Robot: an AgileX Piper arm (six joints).
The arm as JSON. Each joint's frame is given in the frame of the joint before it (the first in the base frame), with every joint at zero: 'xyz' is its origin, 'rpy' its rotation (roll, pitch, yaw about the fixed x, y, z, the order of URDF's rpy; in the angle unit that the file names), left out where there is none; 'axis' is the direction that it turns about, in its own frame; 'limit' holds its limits. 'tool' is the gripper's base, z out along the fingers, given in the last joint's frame.
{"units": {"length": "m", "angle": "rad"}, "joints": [
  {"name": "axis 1", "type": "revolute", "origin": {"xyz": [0.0, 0.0, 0.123]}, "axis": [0.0, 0.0, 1.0], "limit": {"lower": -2.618, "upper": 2.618}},
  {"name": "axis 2", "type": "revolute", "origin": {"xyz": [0.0, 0.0, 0.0], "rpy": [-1.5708, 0.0, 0.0]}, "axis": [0.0, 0.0, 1.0], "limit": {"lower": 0.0, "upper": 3.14}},
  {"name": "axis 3", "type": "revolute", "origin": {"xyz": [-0.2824, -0.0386, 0.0]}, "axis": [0.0, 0.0, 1.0], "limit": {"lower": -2.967, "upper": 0.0}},
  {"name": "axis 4", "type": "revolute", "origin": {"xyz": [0.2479, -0.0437, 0.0], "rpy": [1.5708, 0.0, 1.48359]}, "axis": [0.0, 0.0, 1.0], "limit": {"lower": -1.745, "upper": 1.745}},
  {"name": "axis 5", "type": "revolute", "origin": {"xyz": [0.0, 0.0, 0.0], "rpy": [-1.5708, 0.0, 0.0]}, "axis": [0.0, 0.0, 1.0], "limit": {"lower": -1.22, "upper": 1.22}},
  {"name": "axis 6", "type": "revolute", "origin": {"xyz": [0.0, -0.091, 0.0], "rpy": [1.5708, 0.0, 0.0]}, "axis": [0.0, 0.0, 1.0], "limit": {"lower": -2.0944, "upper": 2.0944}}
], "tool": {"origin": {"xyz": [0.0, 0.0, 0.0]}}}
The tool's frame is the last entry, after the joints.
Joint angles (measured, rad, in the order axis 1, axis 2, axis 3, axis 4, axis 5, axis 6), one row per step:
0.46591 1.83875 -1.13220 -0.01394 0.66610 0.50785
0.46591 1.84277 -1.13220 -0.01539 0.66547 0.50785
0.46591 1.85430 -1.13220 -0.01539 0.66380 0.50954
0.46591 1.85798 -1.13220 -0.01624 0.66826 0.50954
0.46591 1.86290 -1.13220 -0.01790 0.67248 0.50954
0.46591 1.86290 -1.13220 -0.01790 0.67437 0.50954
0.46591 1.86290 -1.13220 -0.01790 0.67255 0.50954
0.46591 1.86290 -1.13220 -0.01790 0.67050 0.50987
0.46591 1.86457 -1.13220 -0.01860 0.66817 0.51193
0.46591 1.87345 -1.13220 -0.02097 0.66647 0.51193
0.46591 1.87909 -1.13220 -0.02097 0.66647 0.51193
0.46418 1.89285 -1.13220 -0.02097 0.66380 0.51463
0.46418 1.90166 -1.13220 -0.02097 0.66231 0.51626
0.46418 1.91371 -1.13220 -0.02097 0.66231 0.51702
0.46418 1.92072 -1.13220 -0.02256 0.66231 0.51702
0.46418 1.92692 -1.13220 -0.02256 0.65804 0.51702
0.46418 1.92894 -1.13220 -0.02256 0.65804 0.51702
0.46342 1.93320 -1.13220 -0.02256 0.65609 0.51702
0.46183 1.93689 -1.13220 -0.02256 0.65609 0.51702
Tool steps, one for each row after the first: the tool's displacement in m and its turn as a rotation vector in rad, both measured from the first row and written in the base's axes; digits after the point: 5 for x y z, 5 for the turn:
0.00025 0.00004 -0.00141 -0.00257 0.00250 0.00085
0.00083 0.00033 -0.00546 -0.00656 0.01151 -0.00075
0.00064 0.00017 -0.00688 -0.01087 0.01846 -0.00030
0.00053 0.00001 -0.00872 -0.01621 0.02600 0.00063
0.00038 -0.00007 -0.00876 -0.01708 0.02768 0.00060
0.00052 0.00000 -0.00872 -0.01625 0.02606 0.00063
0.00068 0.00009 -0.00867 -0.01523 0.02428 0.00033
0.00094 0.00018 -0.00921 -0.01491 0.02367 -0.00120
0.00142 0.00027 -0.01233 -0.01982 0.02924 0.00024
0.00159 0.00036 -0.01434 -0.02236 0.03428 0.00025
0.00245 0.00010 -0.01919 -0.02664 0.04451 -0.00402
0.00277 0.00027 -0.02230 -0.02953 0.05123 -0.00555
0.00302 0.00039 -0.02661 -0.03479 0.06206 -0.00627
0.00318 0.00037 -0.02911 -0.03906 0.06775 -0.00528
0.00361 0.00059 -0.03125 -0.03988 0.06950 -0.00520
0.00364 0.00061 -0.03197 -0.04079 0.07131 -0.00520
0.00397 0.00047 -0.03346 -0.04178 0.07340 -0.00592
0.00426 -0.00002 -0.03478 -0.04338 0.07673 -0.00750

